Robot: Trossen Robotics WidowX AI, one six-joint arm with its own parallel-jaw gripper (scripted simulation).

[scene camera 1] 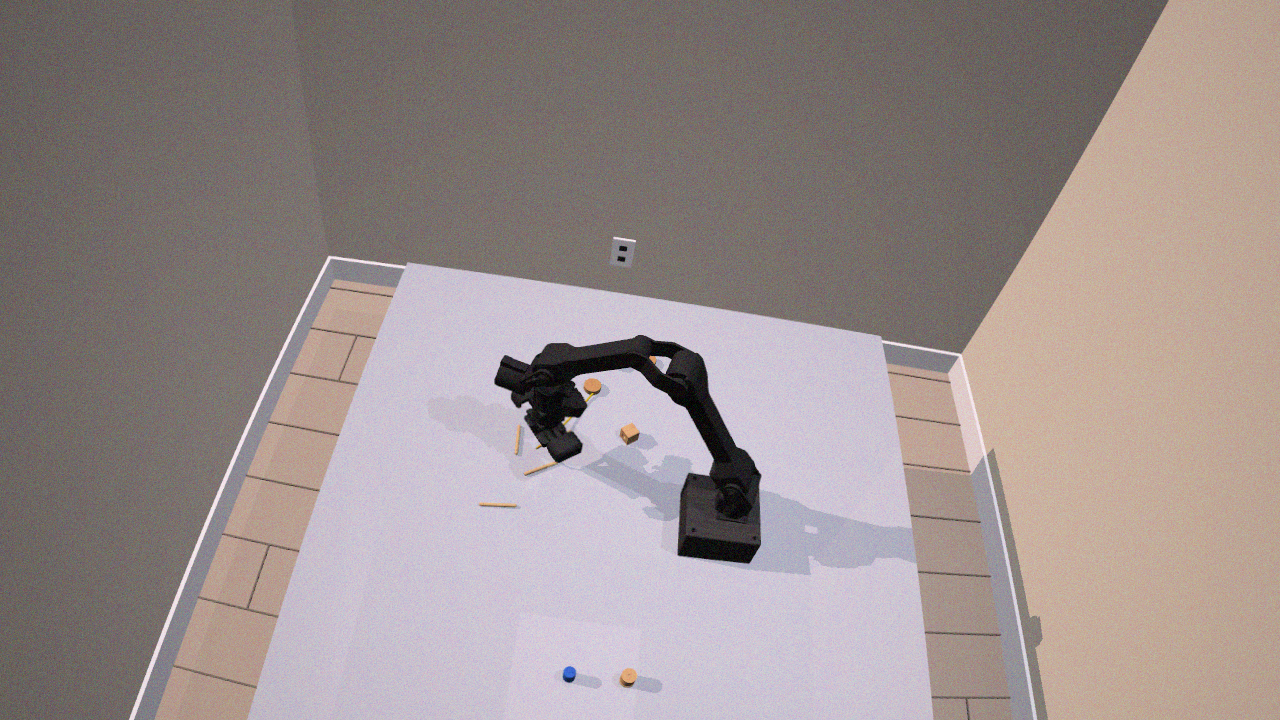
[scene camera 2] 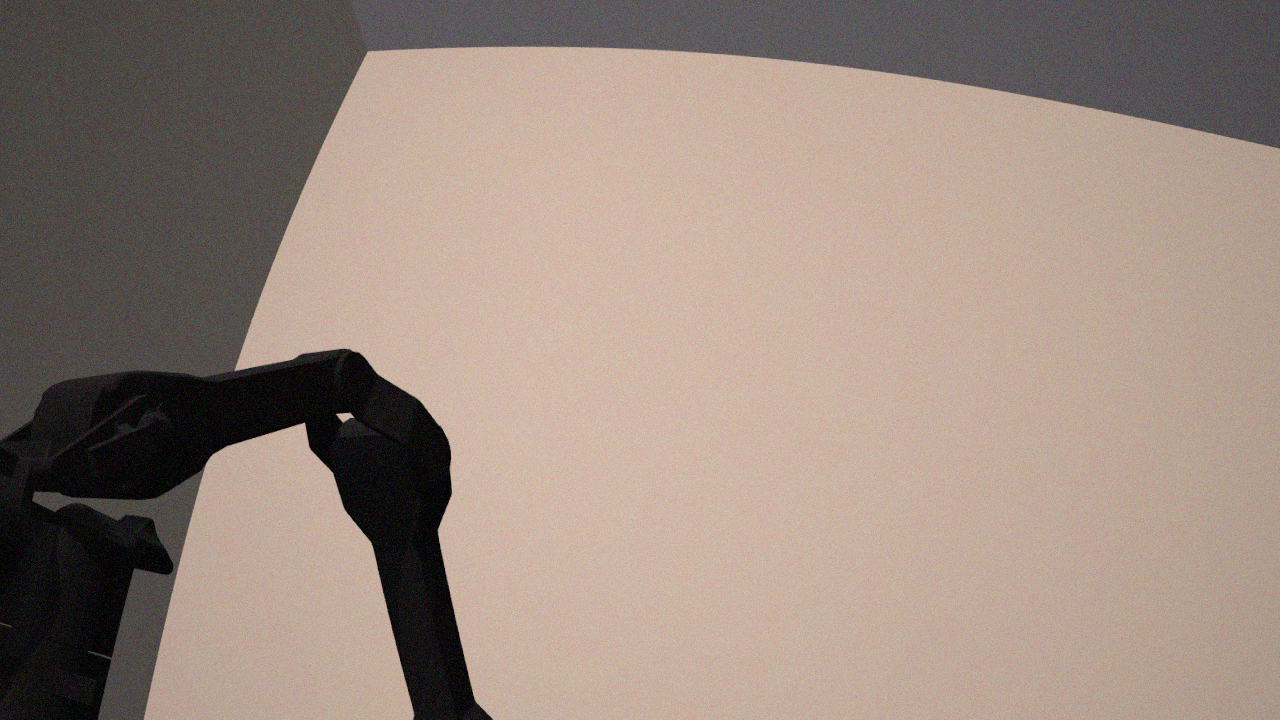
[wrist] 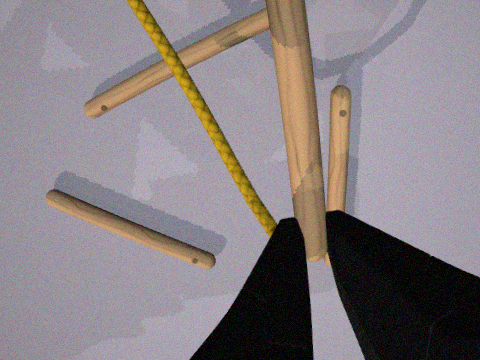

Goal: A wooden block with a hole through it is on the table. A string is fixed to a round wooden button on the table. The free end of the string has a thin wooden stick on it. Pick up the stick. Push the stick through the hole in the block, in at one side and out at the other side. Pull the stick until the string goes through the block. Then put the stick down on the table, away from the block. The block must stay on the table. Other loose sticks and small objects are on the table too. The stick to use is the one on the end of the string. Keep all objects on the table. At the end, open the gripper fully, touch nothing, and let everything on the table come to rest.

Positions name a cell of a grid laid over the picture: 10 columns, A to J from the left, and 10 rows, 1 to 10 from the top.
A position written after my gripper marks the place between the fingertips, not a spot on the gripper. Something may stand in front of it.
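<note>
My gripper (scene camera 1: E7) is visible; the wrist view likewise shows the gripper (wrist: G7).
</note>
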